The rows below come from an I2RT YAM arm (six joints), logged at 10 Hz.
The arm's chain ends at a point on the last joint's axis. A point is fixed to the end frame.
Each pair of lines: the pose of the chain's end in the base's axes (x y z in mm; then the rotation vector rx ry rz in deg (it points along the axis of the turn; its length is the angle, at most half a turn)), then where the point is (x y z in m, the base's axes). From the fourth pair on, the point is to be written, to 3 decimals.
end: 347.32, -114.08, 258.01, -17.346, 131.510, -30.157
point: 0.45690 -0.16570 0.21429
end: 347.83, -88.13, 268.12, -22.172, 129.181, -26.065
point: 0.46247 -0.12857 0.22562
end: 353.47, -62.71, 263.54, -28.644, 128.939, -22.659
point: 0.47033 -0.09167 0.21783
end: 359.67, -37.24, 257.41, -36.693, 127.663, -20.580
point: 0.478 -0.054 0.210
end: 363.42, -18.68, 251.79, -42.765, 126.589, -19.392
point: 0.482 -0.027 0.202
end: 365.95, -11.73, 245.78, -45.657, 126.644, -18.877
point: 0.484 -0.016 0.194
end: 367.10, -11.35, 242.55, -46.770, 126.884, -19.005
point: 0.485 -0.015 0.190
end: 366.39, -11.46, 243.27, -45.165, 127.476, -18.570
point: 0.484 -0.017 0.190
